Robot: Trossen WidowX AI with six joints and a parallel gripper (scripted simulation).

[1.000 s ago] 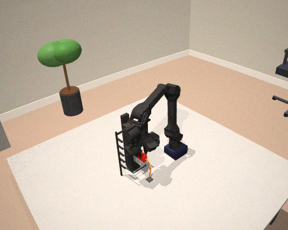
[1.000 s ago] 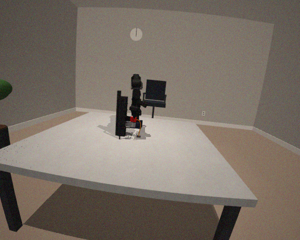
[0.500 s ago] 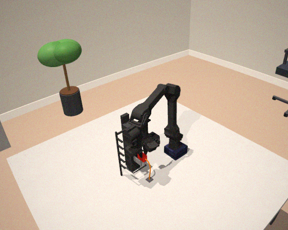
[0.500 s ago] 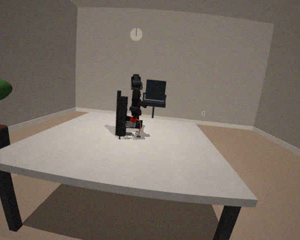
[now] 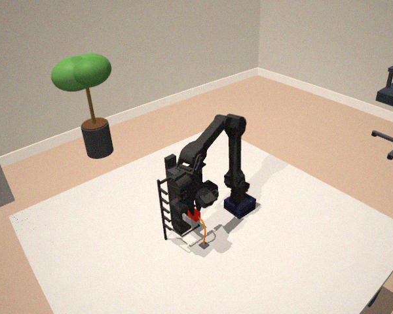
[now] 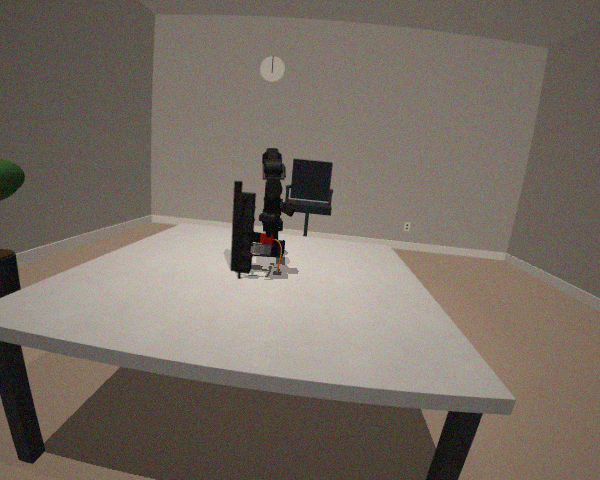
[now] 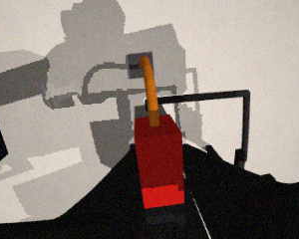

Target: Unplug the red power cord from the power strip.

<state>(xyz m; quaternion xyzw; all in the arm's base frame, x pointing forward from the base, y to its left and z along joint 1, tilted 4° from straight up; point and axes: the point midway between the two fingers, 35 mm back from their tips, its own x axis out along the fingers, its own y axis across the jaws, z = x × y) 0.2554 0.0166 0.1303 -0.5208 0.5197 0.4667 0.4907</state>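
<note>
Now: gripper tip 30 mm to the left of the red plug.
</note>
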